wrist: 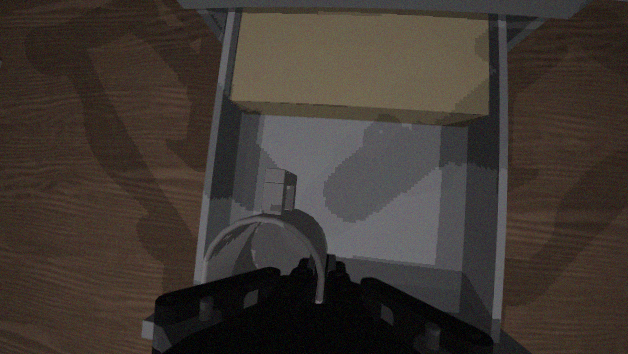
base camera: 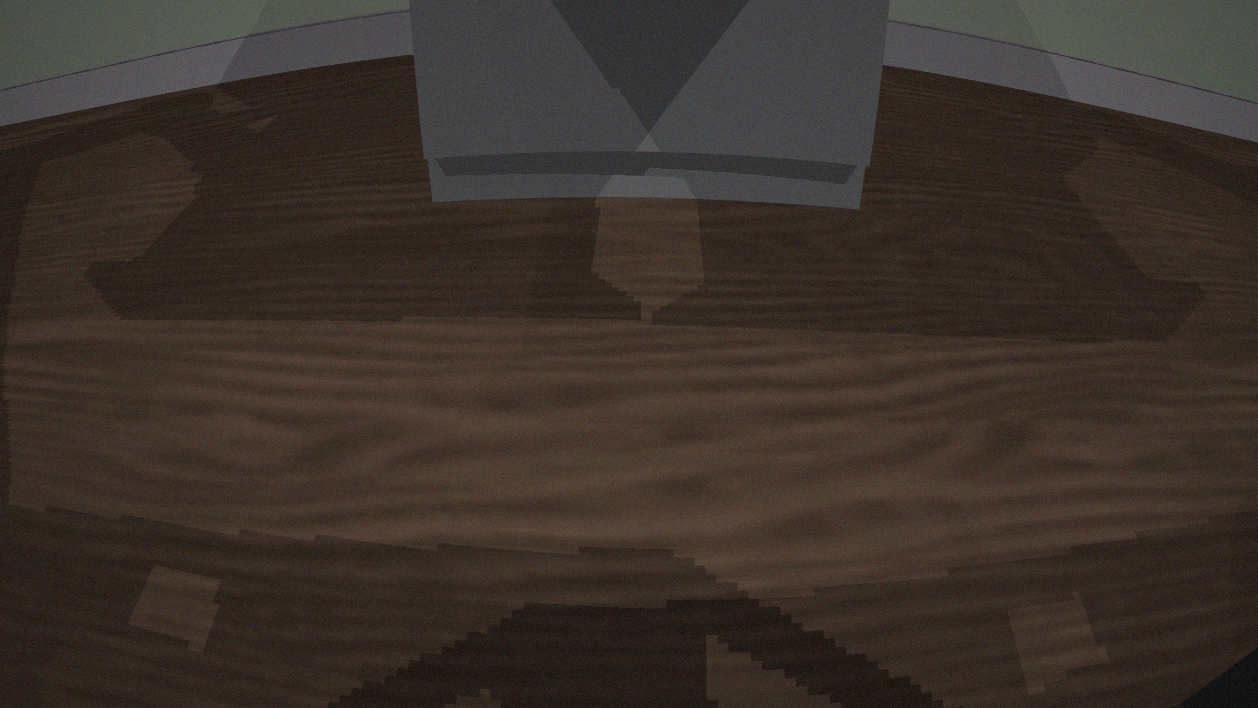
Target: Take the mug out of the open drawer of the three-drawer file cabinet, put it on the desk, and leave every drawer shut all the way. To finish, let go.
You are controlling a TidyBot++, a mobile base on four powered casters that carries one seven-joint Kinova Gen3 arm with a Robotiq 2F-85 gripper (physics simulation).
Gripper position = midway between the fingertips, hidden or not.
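Note:
You'd be looking at a drawer (wrist: 396,126), and the gripper (wrist: 322,265) is there to be seen as well.

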